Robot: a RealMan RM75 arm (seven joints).
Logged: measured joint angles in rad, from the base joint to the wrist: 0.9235 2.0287 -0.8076 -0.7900 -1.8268 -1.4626 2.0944; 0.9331 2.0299 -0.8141 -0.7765 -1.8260 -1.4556 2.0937; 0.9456 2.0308 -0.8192 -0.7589 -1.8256 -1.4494 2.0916; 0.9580 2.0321 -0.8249 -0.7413 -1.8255 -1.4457 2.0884; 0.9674 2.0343 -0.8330 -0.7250 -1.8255 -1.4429 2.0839; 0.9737 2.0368 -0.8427 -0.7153 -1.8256 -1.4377 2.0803; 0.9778 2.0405 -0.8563 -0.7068 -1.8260 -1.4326 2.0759; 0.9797 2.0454 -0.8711 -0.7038 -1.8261 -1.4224 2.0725; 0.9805 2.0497 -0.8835 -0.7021 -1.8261 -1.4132 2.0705; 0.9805 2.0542 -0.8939 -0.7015 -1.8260 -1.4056 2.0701; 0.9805 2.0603 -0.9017 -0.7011 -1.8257 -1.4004 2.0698; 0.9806 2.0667 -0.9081 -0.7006 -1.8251 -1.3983 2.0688; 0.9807 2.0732 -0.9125 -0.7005 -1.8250 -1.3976 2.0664; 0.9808 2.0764 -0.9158 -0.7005 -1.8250 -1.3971 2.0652; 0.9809 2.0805 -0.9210 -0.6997 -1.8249 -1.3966 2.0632; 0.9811 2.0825 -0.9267 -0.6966 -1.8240 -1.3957 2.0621; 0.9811 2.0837 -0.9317 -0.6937 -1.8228 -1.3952 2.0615; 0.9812 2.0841 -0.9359 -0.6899 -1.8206 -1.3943 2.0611; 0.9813 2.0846 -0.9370 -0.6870 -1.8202 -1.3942 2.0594; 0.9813 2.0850 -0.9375 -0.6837 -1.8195 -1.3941 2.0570
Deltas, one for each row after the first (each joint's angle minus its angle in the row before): 0.0096 0.0012 -0.0065 0.0135 0.0008 0.0070 -0.0007; 0.0125 0.0009 -0.0051 0.0176 0.0004 0.0062 -0.0021; 0.0124 0.0013 -0.0057 0.0176 0.0001 0.0037 -0.0032; 0.0094 0.0022 -0.0081 0.0163 0.0000 0.0028 -0.0045; 0.0063 0.0025 -0.0097 0.0097 -0.0001 0.0052 -0.0036; 0.0041 0.0037 -0.0136 0.0085 -0.0004 0.0051 -0.0044; 0.0019 0.0049 -0.0148 0.0030 -0.0001 0.0102 -0.0034; 0.0008 0.0043 -0.0124 0.0017 0.0000 0.0092 -0.0020; 0.0000 0.0045 -0.0104 0.0006 0.0001 0.0076 -0.0004; 0.0000 0.0061 -0.0078 0.0004 0.0003 0.0052 -0.0003; 0.0001 0.0064 -0.0064 0.0005 0.0006 0.0021 -0.0010; 0.0001 0.0065 -0.0044 0.0001 0.0001 0.0007 -0.0024; 0.0001 0.0032 -0.0033 0.0000 0.0000 0.0005 -0.0012; 0.0001 0.0041 -0.0052 0.0008 0.0001 0.0005 -0.0020; 0.0002 0.0020 -0.0057 0.0031 0.0009 0.0009 -0.0011; 0.0000 0.0012 -0.0050 0.0029 0.0012 0.0005 -0.0006; 0.0001 0.0004 -0.0042 0.0038 0.0022 0.0009 -0.0004; 0.0001 0.0005 -0.0011 0.0029 0.0004 0.0001 -0.0017; 0.0000 0.0004 -0.0005 0.0033 0.0007 0.0001 -0.0024
